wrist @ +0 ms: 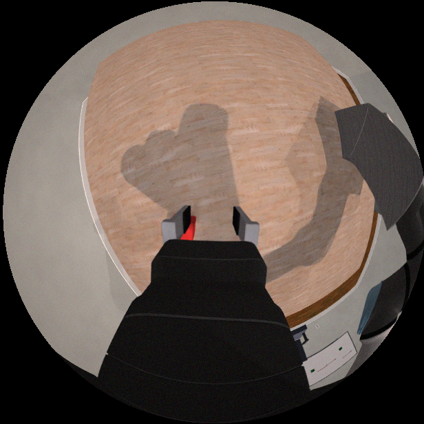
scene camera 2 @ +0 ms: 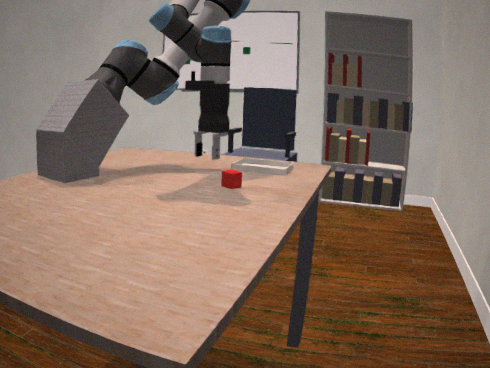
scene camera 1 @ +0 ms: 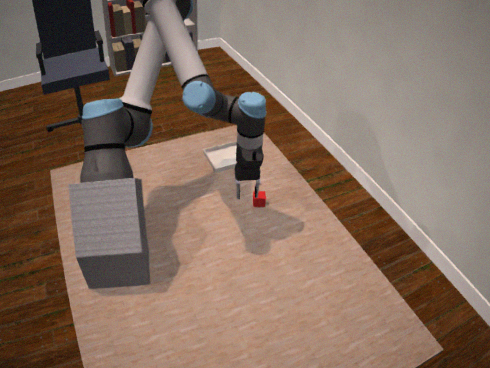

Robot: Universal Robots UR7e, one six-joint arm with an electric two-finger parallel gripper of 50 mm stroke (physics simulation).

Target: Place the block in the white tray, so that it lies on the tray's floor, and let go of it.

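Seen in the pictures: gripper, fingertip midpoint: (scene camera 2: 206, 157) (scene camera 1: 247, 196); arm's base, origin of the base link: (scene camera 2: 97, 98) (scene camera 1: 107, 181).
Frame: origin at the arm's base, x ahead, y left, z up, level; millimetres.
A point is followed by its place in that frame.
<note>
A red block (scene camera 1: 259, 199) @[x 459, y -66, z -195 mm] (scene camera 2: 231, 179) @[x 475, y -74, z -206 mm] rests on the table. In the wrist view, part of the red block (wrist: 190, 229) shows beside the inner side of the left finger, which hides the rest. My gripper (scene camera 1: 247, 191) @[x 408, y -73, z -156 mm] (scene camera 2: 207, 151) @[x 408, y -73, z -156 mm] (wrist: 211, 214) is open and empty. It points down and hangs above the table, a little to the left of the block in both scene views. The white tray (scene camera 1: 216, 168) @[x 409, y 160, z -211 mm] (scene camera 2: 262, 169) @[x 505, y 154, z -218 mm] stands on the table behind the block; the gripper and wrist hide its right part in scene camera 1. The tray does not show in the wrist view.
The arm's grey pedestal (scene camera 1: 107, 225) @[x -38, y -138, z -29 mm] (scene camera 2: 67, 150) @[x 31, y -197, z -139 mm] (wrist: 375, 155) stands on the table (scene camera 1: 250, 310) @[x 243, y -409, z -230 mm] (scene camera 2: 125, 240) @[x 415, y -507, z -230 mm] (wrist: 215, 65) at the left in both scene views. The table's right edge runs beyond the block and tray. A chair and a bookshelf stand behind the table.
</note>
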